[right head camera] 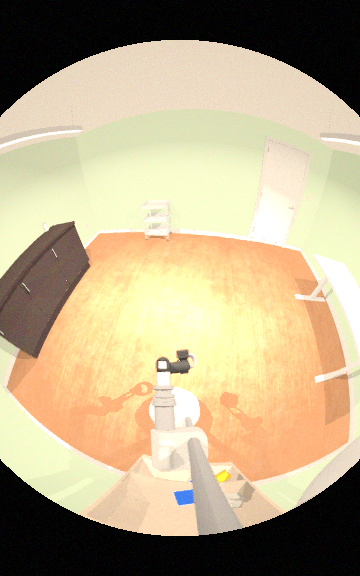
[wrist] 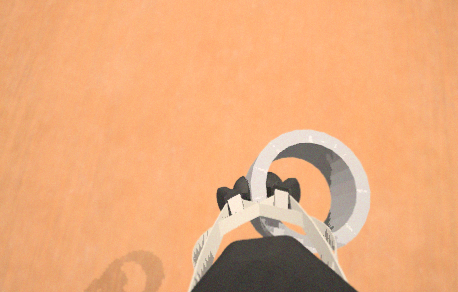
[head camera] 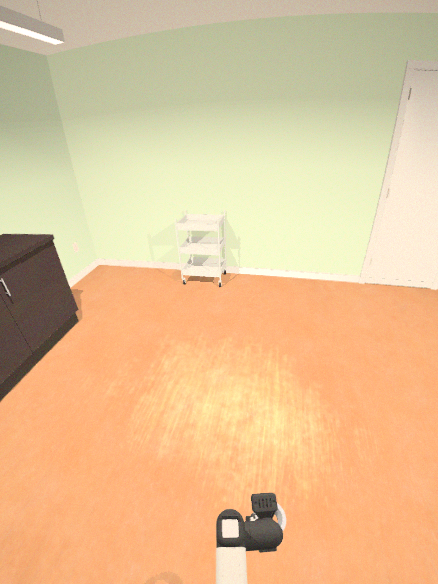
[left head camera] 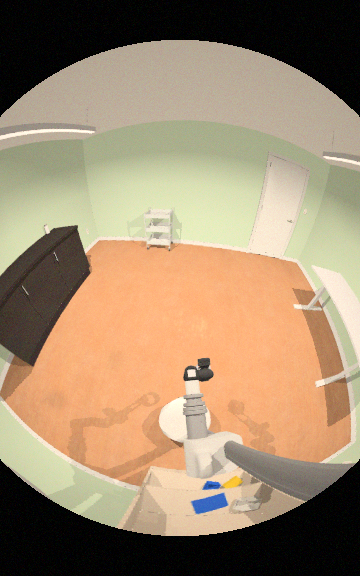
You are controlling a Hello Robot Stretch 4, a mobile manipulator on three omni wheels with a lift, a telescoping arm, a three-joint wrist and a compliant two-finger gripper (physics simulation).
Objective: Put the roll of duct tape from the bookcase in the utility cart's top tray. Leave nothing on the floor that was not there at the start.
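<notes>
The roll of duct tape is a grey ring. In the wrist view my gripper is shut on the left part of its wall, one fingertip inside the hole and one outside, and holds it above the floor. Most of the roll is hidden behind the wrist in the head view. The white utility cart has three trays and stands far off against the back wall. The bookcase shows at the bottom of both side head views, behind the arm.
A dark cabinet stands at the left. A white table stands at the right. A white door is in the back wall, right of the cart. Blue and yellow things lie in the bookcase.
</notes>
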